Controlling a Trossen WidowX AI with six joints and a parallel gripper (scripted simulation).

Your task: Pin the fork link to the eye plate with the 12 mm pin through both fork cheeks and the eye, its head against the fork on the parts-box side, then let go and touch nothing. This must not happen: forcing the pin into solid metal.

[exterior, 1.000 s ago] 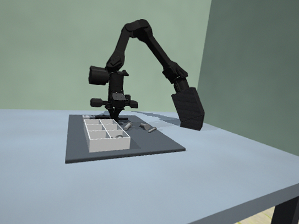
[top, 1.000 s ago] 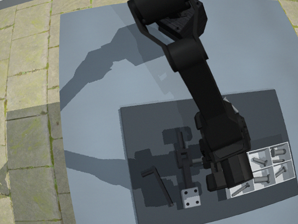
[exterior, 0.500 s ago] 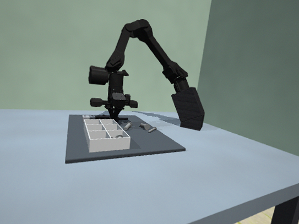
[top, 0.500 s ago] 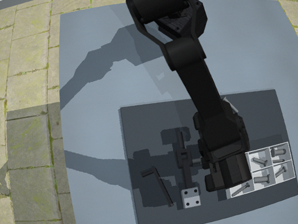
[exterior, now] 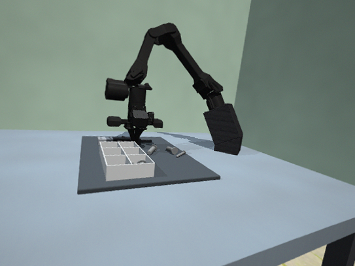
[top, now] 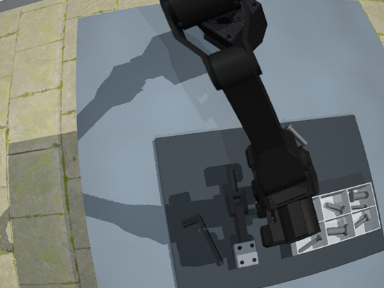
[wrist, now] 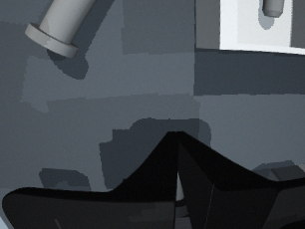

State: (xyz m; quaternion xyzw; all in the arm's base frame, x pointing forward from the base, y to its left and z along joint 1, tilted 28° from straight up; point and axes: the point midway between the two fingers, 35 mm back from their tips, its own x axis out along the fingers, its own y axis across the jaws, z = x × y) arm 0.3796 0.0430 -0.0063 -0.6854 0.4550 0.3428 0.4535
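The eye plate bar lies 50 mm to the right of my hand, 30 mm below it and 20 mm ahead of it. From my hand the other things lie so: dark L-shaped bar 120 mm to the right, 40 mm below, 40 mm ahead; headed pin 40 mm to the right, 30 mm below; base block 100 mm ahead, 40 mm to the right, 20 mm below.
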